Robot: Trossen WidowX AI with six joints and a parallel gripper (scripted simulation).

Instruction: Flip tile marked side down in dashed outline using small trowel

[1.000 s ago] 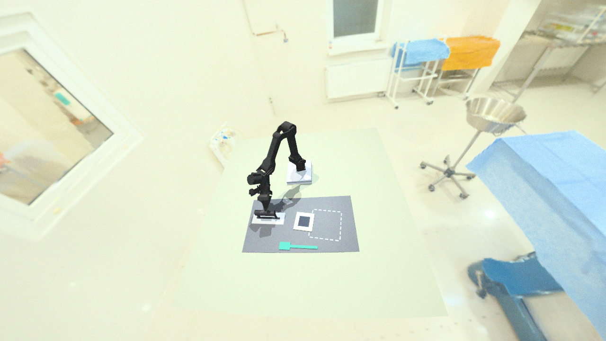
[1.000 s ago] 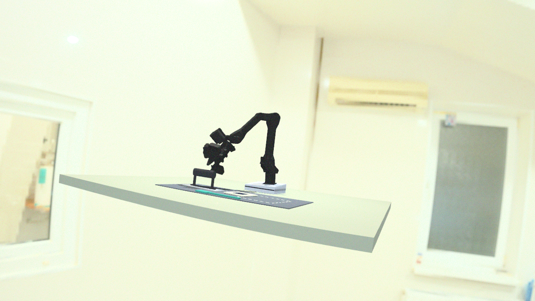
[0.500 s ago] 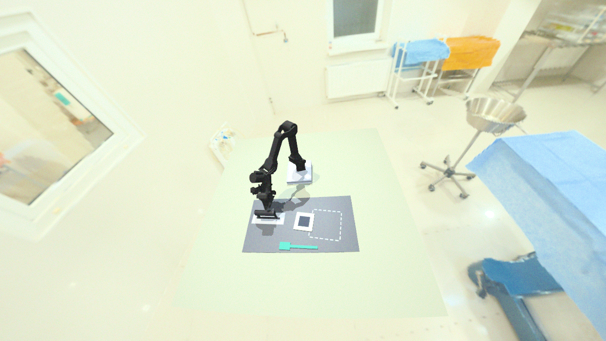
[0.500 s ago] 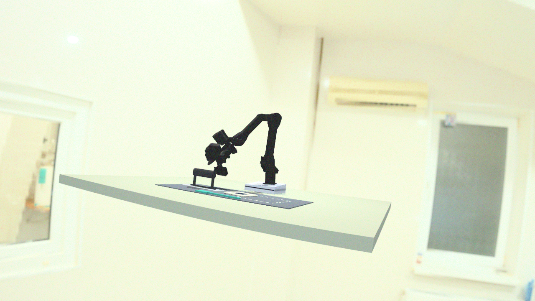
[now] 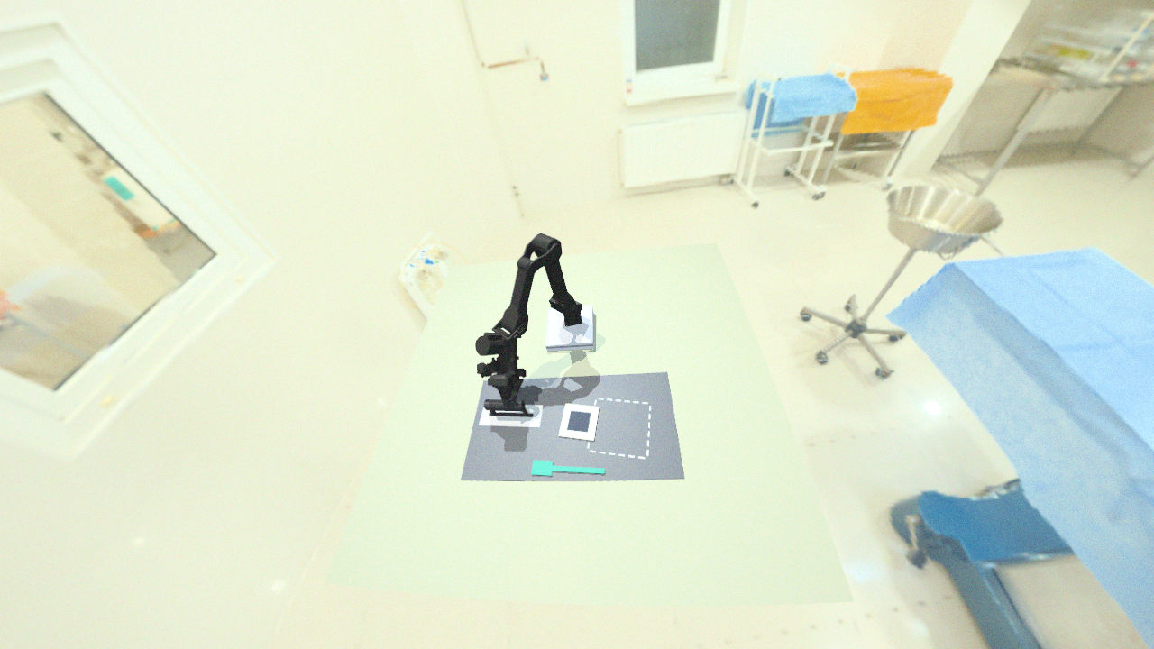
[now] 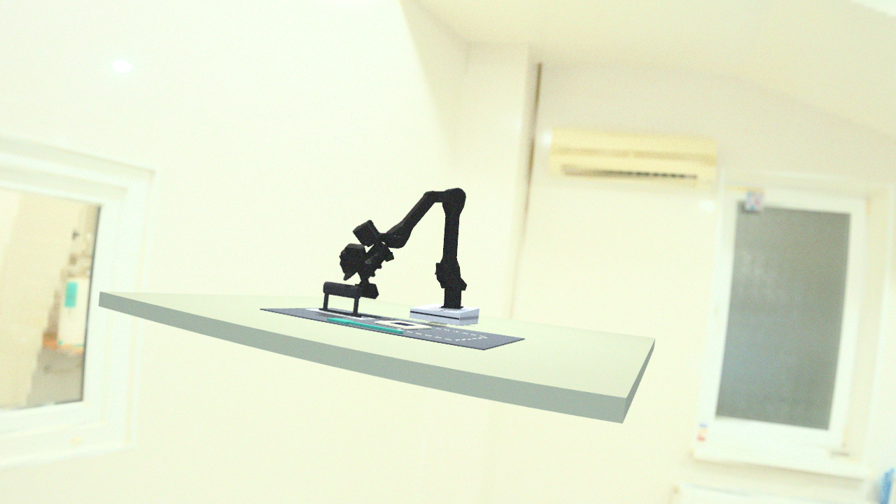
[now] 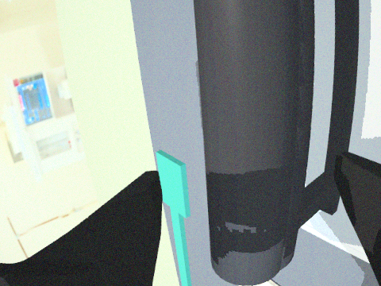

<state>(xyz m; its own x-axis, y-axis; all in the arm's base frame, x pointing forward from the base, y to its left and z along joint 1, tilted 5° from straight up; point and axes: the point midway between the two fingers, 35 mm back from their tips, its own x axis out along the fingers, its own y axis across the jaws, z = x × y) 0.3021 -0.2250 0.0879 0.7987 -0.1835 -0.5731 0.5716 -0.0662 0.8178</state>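
Now: gripper tip 4 cm above the trowel. Also, from my gripper tip: grey mat 17 cm to the left, 10 cm below, 6 cm ahead; white tile 20 cm to the left, 7 cm below, 6 cm ahead; teal flat tool 20 cm ahead, 13 cm to the left, 7 cm below.
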